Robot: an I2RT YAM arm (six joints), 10 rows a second.
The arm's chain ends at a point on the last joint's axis. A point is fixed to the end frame.
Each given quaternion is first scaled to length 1.
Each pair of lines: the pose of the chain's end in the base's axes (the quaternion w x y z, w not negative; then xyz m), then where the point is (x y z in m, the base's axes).
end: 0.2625 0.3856 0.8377 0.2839 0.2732 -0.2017 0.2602
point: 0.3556 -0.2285 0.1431
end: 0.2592 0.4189 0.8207 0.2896 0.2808 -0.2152 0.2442
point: 0.3601 -0.2426 0.1251
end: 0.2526 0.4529 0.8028 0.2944 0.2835 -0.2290 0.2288
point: 0.3590 -0.2564 0.1073
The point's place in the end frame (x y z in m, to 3 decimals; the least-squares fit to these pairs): -0.042 -0.053 0.129
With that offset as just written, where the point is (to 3 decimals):
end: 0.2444 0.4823 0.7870 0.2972 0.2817 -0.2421 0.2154
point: 0.353 -0.269 0.091
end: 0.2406 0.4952 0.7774 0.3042 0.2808 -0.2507 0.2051
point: 0.351 -0.276 0.080
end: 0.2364 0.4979 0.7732 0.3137 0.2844 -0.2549 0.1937
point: 0.355 -0.278 0.069
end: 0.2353 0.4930 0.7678 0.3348 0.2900 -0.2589 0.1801
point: 0.364 -0.276 0.056
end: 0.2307 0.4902 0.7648 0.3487 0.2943 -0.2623 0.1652
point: 0.370 -0.276 0.042
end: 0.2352 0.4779 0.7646 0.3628 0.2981 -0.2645 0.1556
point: 0.378 -0.275 0.034
